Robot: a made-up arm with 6 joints.
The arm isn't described. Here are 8 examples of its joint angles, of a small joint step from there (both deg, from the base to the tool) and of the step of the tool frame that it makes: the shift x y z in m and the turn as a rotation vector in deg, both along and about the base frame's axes.
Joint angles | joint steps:
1: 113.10 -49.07 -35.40 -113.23 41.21 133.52 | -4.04 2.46 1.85 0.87 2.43 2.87
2: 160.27 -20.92 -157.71 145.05 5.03 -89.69 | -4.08 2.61 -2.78 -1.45 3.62 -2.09
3: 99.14 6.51 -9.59 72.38 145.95 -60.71 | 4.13 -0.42 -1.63 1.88 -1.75 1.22
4: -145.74 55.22 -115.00 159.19 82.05 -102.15 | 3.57 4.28 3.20 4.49 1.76 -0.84
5: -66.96 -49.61 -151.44 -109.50 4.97 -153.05 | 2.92 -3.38 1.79 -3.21 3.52 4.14
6: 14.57 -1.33 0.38 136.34 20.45 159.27 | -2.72 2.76 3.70 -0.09 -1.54 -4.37
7: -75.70 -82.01 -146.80 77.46 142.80 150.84 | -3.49 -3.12 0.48 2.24 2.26 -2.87
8: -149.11 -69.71 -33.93 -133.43 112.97 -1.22 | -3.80 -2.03 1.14 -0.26 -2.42 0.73
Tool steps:
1: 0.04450 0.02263 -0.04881 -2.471 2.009 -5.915
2: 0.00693 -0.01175 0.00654 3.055 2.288 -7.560
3: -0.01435 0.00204 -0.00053 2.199 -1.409 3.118
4: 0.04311 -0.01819 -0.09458 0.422 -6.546 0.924
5: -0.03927 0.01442 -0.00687 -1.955 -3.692 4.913
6: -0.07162 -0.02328 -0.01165 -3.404 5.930 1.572
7: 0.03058 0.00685 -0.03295 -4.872 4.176 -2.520
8: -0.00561 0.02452 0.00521 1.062 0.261 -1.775
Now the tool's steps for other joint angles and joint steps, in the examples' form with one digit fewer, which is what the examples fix.
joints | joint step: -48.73 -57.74 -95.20 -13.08 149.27 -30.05 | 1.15 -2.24 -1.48 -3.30 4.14 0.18
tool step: -0.0323 0.0262 0.0049 -0.10 0.51 -2.46
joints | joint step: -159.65 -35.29 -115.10 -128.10 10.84 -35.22 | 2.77 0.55 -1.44 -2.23 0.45 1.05
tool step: 0.0148 -0.0036 0.0053 -0.13 1.38 1.61
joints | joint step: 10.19 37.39 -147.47 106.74 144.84 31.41 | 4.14 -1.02 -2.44 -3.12 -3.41 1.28
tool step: -0.0322 0.0334 0.0213 -2.25 -2.35 -0.27
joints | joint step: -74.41 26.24 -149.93 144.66 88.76 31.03 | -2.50 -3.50 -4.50 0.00 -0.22 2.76
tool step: -0.0387 0.0723 0.0580 -6.34 -0.33 -0.78
